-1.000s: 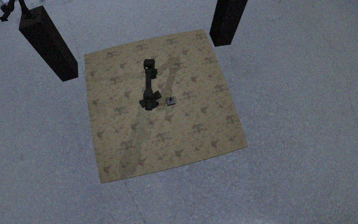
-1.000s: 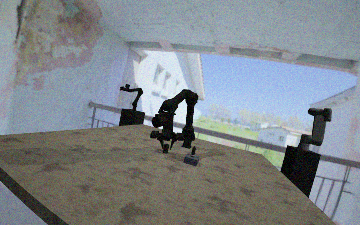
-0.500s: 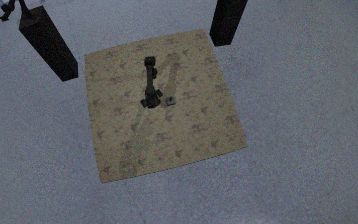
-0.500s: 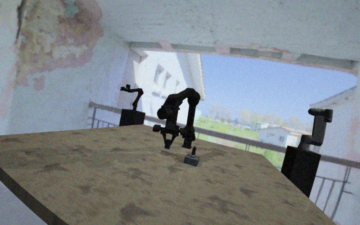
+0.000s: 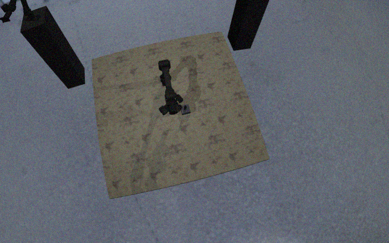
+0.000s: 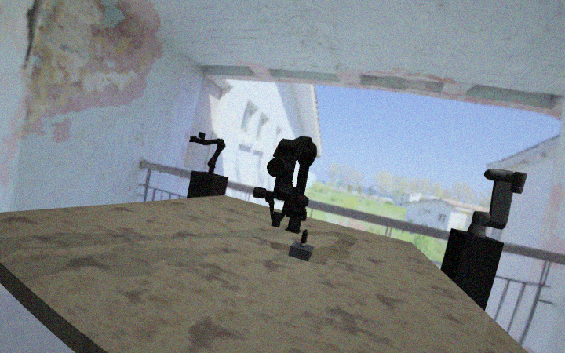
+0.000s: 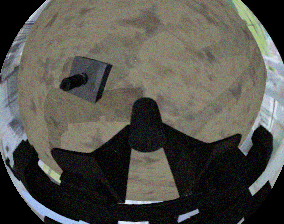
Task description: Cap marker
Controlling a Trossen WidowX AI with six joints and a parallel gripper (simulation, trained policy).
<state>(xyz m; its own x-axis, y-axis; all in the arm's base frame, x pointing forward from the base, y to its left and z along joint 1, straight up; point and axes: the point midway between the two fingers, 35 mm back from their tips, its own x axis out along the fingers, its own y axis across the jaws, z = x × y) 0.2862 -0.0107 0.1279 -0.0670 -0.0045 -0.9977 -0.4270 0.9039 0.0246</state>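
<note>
The dark marker lies 10 mm ahead of my gripper tip, 110 mm to the left of it and 30 mm below it. From my gripper tip the other things lie so: dark cap (10 mm ahead, 10 mm above); grey holder block (10 mm ahead, 110 mm to the left, 80 mm below).
</note>
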